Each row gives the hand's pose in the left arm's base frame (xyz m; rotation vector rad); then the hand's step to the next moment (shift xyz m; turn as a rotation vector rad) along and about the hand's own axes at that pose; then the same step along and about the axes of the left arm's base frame.
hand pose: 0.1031 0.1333 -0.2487 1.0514 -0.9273 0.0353
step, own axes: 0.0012 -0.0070 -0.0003 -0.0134 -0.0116 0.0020
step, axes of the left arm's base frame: 0.0040 -0.0040 -0.0043 -0.0047 -0.0025 -0.0170
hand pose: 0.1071 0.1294 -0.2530 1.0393 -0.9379 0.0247
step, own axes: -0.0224 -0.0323 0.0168 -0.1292 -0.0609 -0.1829
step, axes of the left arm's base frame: -0.0111 -0.0211 -0.0355 0.0639 0.1536 -0.1618
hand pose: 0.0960 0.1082 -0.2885 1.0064 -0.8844 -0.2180
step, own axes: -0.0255 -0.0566 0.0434 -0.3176 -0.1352 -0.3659
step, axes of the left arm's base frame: -0.0355 -0.0451 -0.0495 0.0927 0.3319 -0.3665
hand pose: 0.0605 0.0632 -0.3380 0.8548 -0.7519 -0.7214
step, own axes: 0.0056 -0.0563 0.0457 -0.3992 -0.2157 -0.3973
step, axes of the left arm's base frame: -0.0478 -0.0482 -0.0260 0.0547 0.3717 -0.4718
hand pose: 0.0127 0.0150 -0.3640 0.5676 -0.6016 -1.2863
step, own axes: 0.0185 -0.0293 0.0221 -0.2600 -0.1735 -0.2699
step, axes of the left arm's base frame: -0.0326 -0.0249 -0.0025 0.0202 0.2364 -0.3380
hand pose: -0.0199 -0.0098 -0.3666 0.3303 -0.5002 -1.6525
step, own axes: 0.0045 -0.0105 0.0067 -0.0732 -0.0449 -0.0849
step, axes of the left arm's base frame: -0.0130 -0.0026 0.0008 0.0134 0.0650 -0.1009
